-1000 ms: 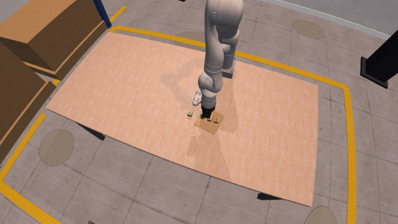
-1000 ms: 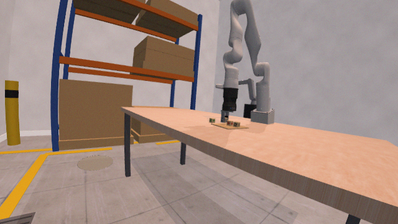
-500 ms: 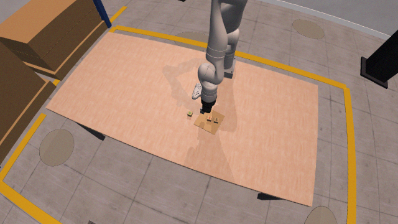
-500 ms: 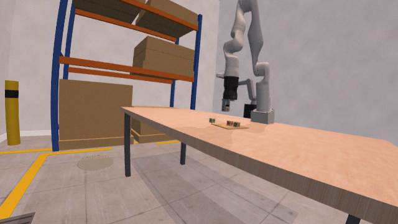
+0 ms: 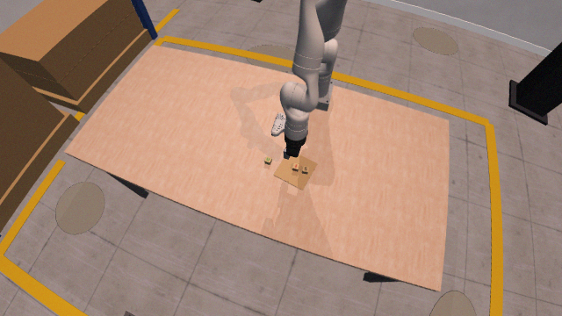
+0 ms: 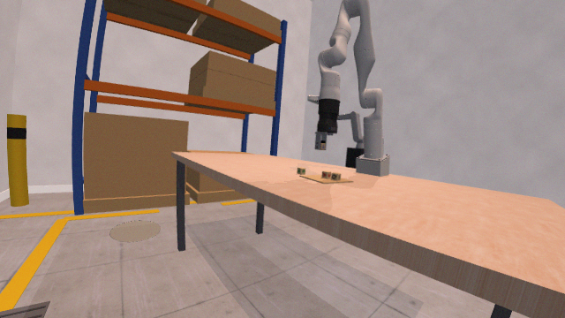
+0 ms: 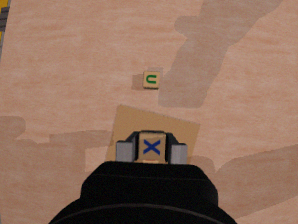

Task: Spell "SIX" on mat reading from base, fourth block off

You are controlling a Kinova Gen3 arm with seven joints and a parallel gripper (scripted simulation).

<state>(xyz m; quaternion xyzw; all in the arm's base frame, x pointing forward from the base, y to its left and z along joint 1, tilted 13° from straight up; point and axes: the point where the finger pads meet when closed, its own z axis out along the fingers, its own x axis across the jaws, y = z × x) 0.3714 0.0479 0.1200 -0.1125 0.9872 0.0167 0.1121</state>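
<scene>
Right now the block is 10 mm behind my hand, 40 mm to the left of it and 100 mm below it. From my hand the other things lie so: tan mat: 10 mm behind, 40 mm to the left, 120 mm below.
</scene>
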